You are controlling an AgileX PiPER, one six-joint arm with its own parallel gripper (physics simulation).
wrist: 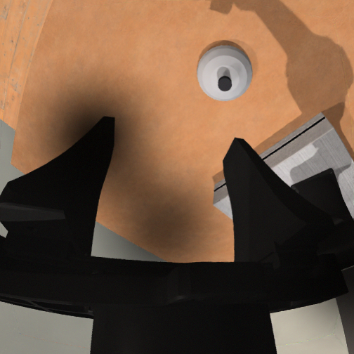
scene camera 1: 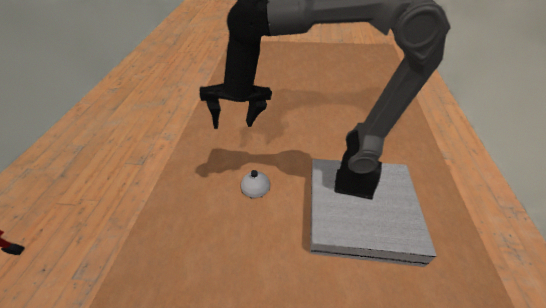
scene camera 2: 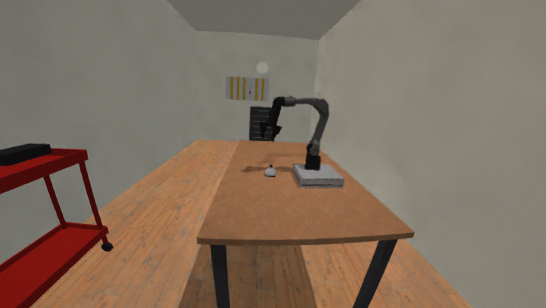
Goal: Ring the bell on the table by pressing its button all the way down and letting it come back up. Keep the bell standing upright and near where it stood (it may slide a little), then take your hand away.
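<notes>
The bell (scene camera 1: 255,186) (scene camera 2: 270,172) (wrist: 215,67) is a light grey dome standing upright on the brown table. Its black button (scene camera 1: 254,173) (scene camera 2: 271,166) (wrist: 224,83) sticks up from the top. My gripper (scene camera 1: 233,127) (scene camera 2: 268,138) (wrist: 173,140) is open and empty, pointing down well above the table. In the wrist view the bell lies beyond the fingertips, towards the right finger. The gripper is apart from the bell.
The arm's base stands on a grey block (scene camera 1: 365,220) (scene camera 2: 320,176) (wrist: 325,145) beside the bell, on the right in both scene views. A red cart (scene camera 2: 86,156) stands on the floor left of the table (scene camera 2: 300,220).
</notes>
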